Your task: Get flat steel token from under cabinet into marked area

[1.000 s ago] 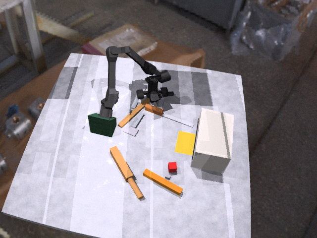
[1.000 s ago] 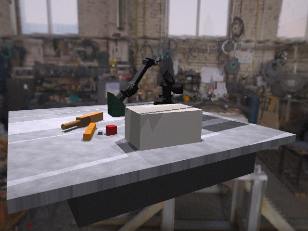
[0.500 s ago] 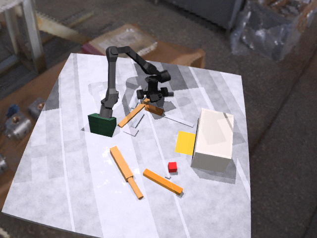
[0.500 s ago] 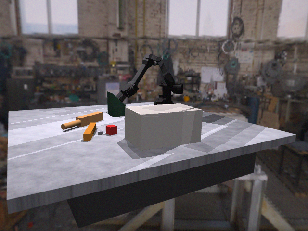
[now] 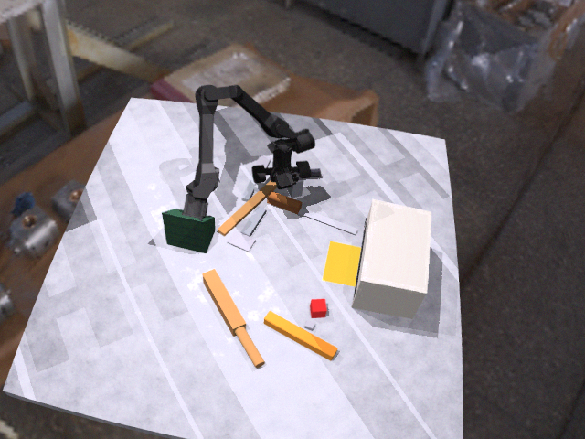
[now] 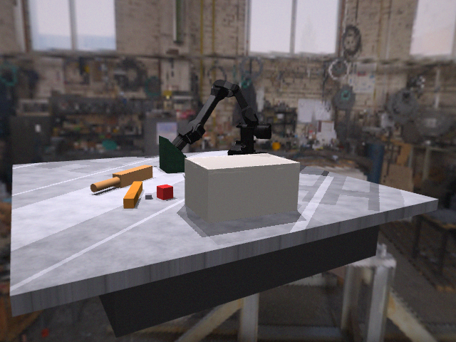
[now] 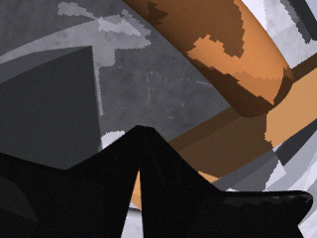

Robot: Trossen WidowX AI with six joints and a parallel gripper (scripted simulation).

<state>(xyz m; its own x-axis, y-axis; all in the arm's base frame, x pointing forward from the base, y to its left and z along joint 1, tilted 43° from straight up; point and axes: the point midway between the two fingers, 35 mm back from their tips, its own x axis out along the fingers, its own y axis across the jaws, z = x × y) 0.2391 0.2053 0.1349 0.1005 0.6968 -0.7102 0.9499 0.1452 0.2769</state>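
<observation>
Now: gripper tip 40 mm short of the grey block, 30 mm below it and 10 mm to the right of it. Round my gripper tip: flat grey token: 400 mm ahead, 250 mm to the right, 10 mm below; then small dark tool: 70 mm to the left, 40 mm ahead; then flat orange stick: 90 mm to the right, 80 mm behind.
</observation>
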